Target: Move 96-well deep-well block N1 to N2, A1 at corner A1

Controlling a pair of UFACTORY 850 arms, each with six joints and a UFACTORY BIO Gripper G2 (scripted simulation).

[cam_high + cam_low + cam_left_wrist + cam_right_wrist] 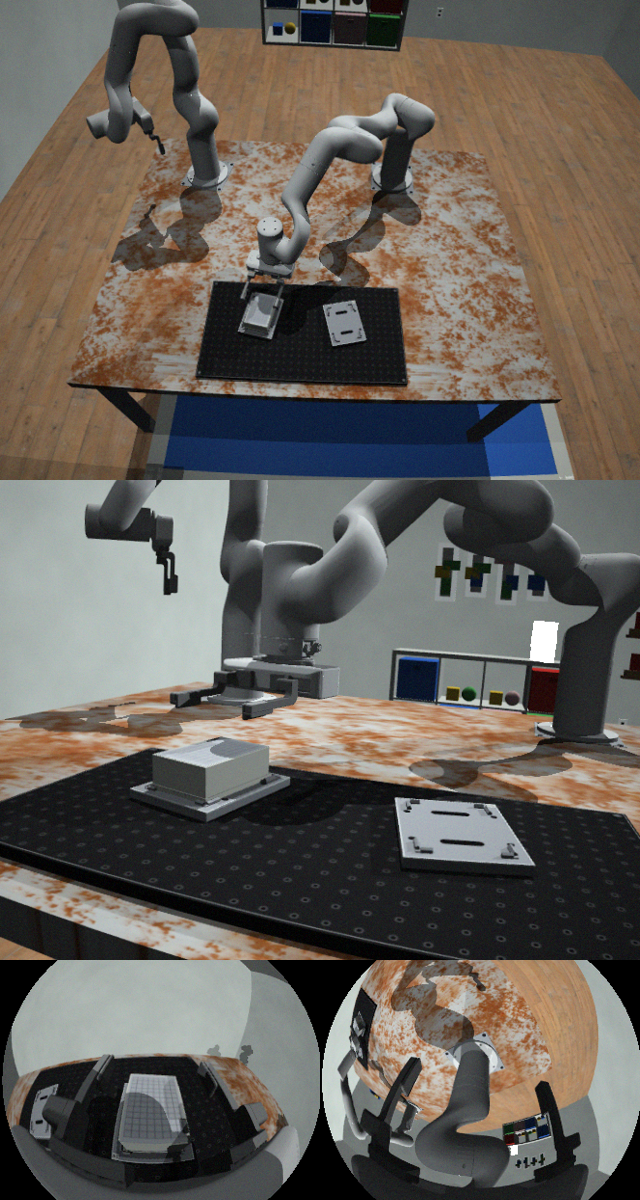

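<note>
Now: left hand 10 mm short of the white deep-well block and 80 mm above it. The rest, counted from my left hand: nest N2: 10 mm ahead, 100 mm below; A1 label: 50 mm behind, 330 mm to the left, 100 mm below; nest N1: 40 mm ahead, 290 mm to the left, 100 mm below.
</note>
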